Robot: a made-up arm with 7 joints. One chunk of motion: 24 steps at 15 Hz.
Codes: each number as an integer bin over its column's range. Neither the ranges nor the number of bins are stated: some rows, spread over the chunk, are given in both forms.
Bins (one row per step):
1: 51 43 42 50 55 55 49
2: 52 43 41 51 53 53 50
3: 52 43 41 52 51 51 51
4: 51 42 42 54 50 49 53
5: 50 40 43 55 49 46 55
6: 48 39 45 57 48 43 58
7: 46 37 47 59 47 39 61
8: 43 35 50 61 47 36 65
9: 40 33 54 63 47 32 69
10: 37 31 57 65 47 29 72
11: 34 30 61 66 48 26 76
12: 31 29 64 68 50 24 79
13: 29 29 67 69 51 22 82
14: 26 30 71 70 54 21 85
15: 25 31 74 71 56 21 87
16: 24 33 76 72 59 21 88
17: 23 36 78 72 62 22 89
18: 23 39 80 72 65 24 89
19: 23 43 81 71 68 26 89
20: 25 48 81 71 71 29 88
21: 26 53 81 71 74 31 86
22: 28 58 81 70 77 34 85
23: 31 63 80 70 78 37 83
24: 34 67 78 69 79 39 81
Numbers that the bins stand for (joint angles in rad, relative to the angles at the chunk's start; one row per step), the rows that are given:
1: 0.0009 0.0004 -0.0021 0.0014 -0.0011 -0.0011 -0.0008
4: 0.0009 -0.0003 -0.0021 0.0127 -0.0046 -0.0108 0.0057
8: -0.0039 -0.0053 0.0108 0.0325 -0.0068 -0.0318 0.0251
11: -0.0094 -0.0088 0.0286 0.0467 -0.0061 -0.0480 0.0428
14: -0.0142 -0.0088 0.0447 0.0580 -0.0018 -0.0561 0.0574
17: -0.0161 -0.0045 0.0561 0.0636 0.0038 -0.0544 0.0638
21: -0.0142 0.0075 0.0609 0.0608 0.0123 -0.0399 0.0590
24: -0.0094 0.0174 0.0561 0.0552 0.0159 -0.0270 0.0509
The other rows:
2: 0.0015 0.0004 -0.0037 0.0042 -0.0025 -0.0043 0.0008
3: 0.0015 0.0004 -0.0037 0.0071 -0.0039 -0.0076 0.0024
5: 0.0003 -0.0017 -0.0005 0.0156 -0.0054 -0.0157 0.0089
6: -0.0009 -0.0024 0.0027 0.0212 -0.0061 -0.0205 0.0137
7: -0.0021 -0.0038 0.0060 0.0269 -0.0068 -0.0270 0.0186
9: -0.0058 -0.0067 0.0173 0.0382 -0.0068 -0.0383 0.0315
10: -0.0076 -0.0081 0.0221 0.0438 -0.0068 -0.0431 0.0364
12: -0.0112 -0.0095 0.0334 0.0523 -0.0046 -0.0512 0.0477
13: -0.0124 -0.0095 0.0383 0.0552 -0.0039 -0.0544 0.0525
15: -0.0148 -0.0081 0.0496 0.0608 -0.0004 -0.0561 0.0606
16: -0.0155 -0.0067 0.0528 0.0636 0.0017 -0.0561 0.0622
18: -0.0161 -0.0024 0.0593 0.0636 0.0060 -0.0512 0.0638
19: -0.0161 0.0004 0.0609 0.0608 0.0081 -0.0480 0.0638
20: -0.0148 0.0039 0.0609 0.0608 0.0102 -0.0431 0.0622
22: -0.0130 0.0110 0.0609 0.0580 0.0144 -0.0351 0.0574
23: -0.0112 0.0145 0.0593 0.0580 0.0152 -0.0302 0.0541

